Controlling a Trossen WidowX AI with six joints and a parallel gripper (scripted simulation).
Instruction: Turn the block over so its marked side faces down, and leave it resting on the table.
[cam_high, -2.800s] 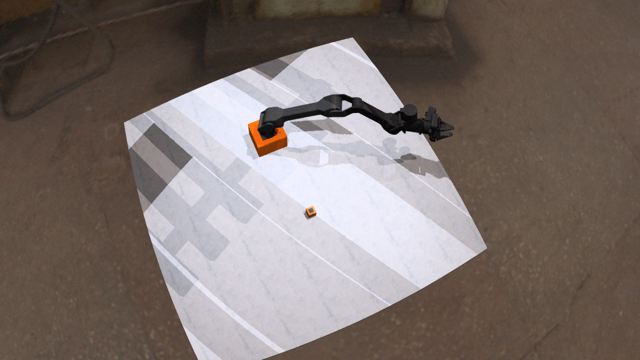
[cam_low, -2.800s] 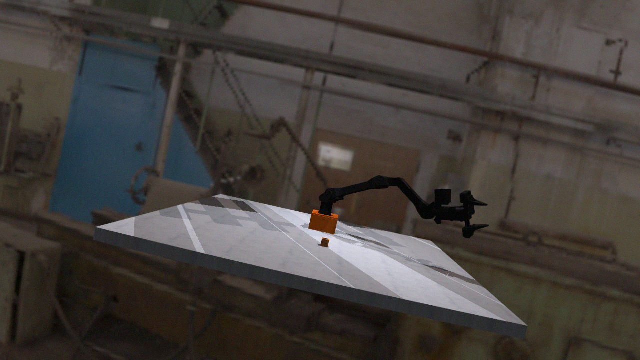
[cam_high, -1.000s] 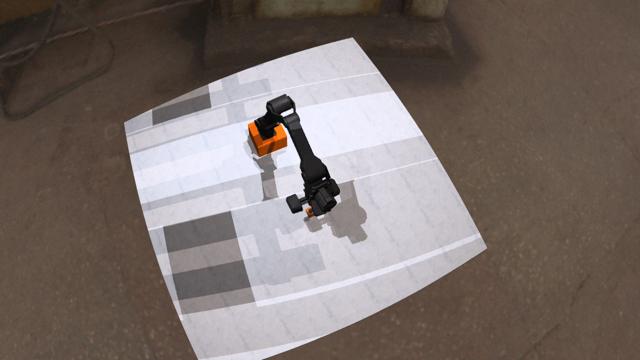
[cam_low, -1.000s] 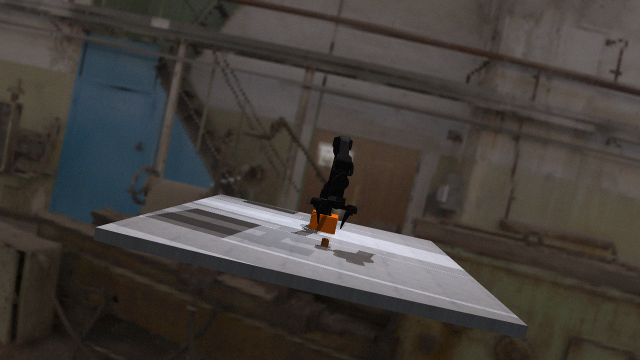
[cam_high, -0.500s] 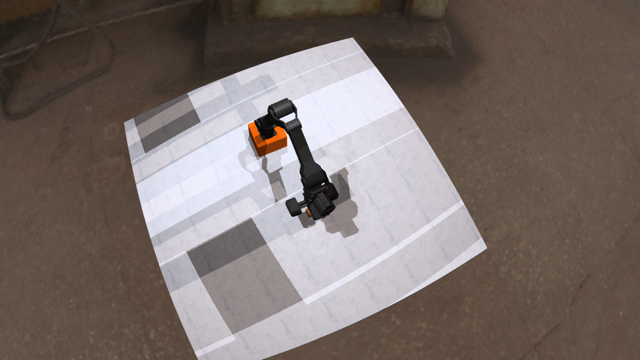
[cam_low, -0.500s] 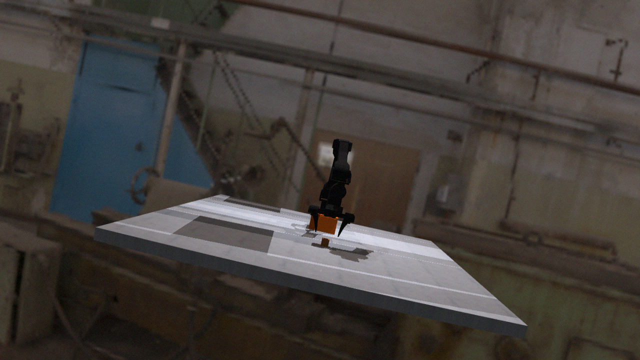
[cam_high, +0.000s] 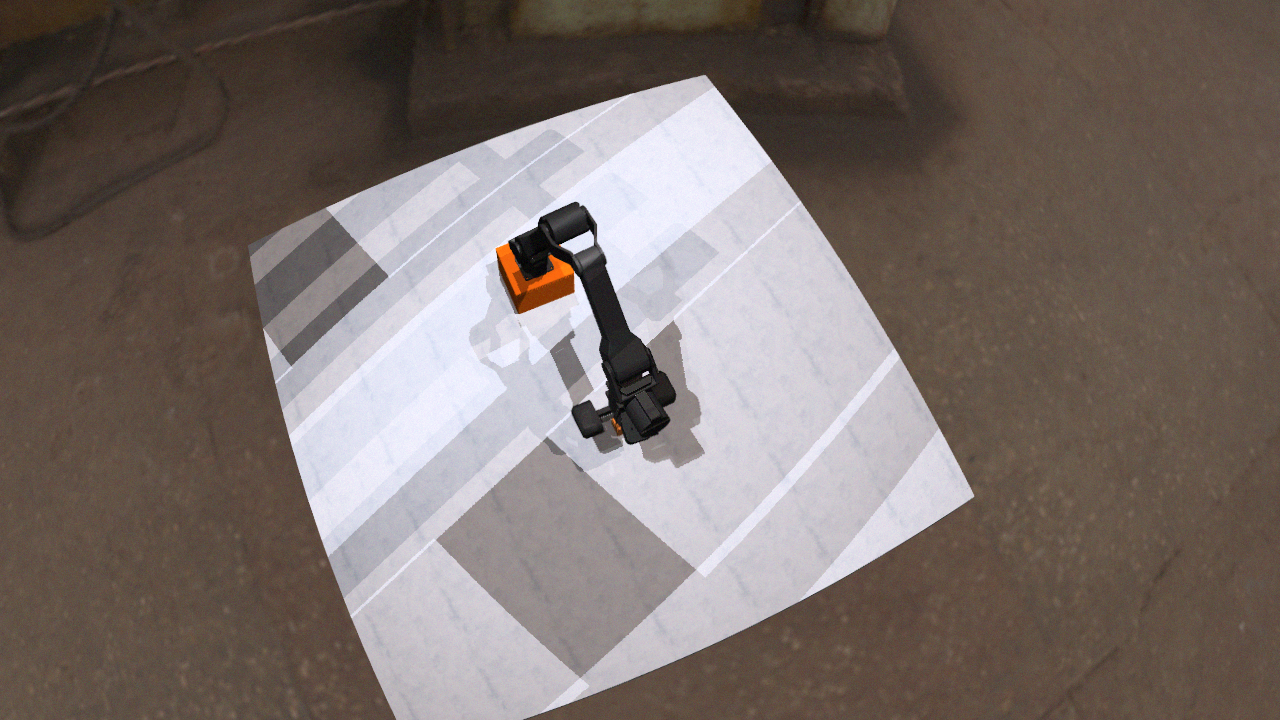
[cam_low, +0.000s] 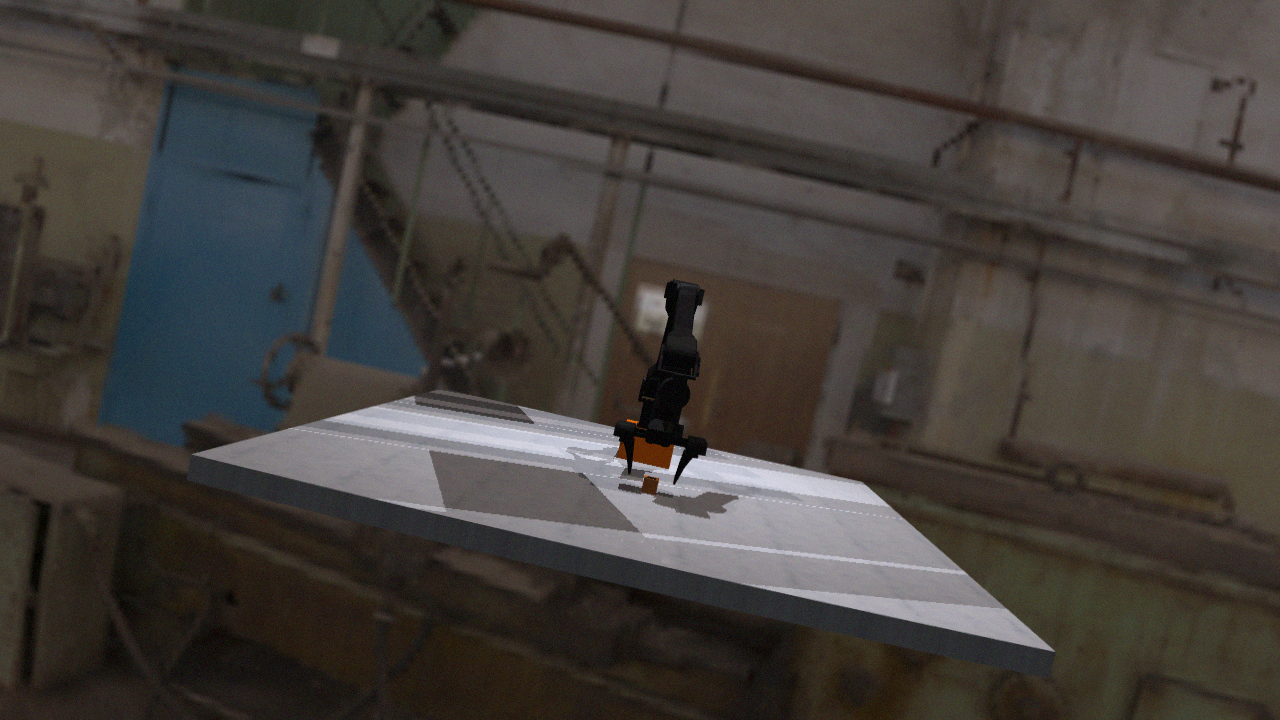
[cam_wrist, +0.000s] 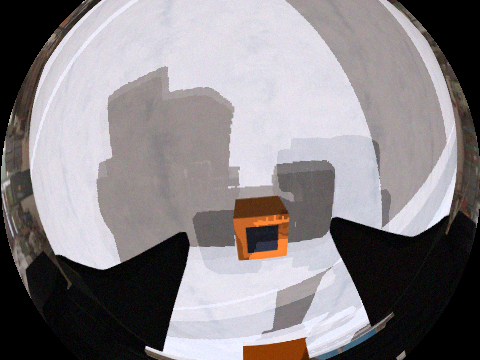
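The orange block lies 10 mm below my gripper tip.
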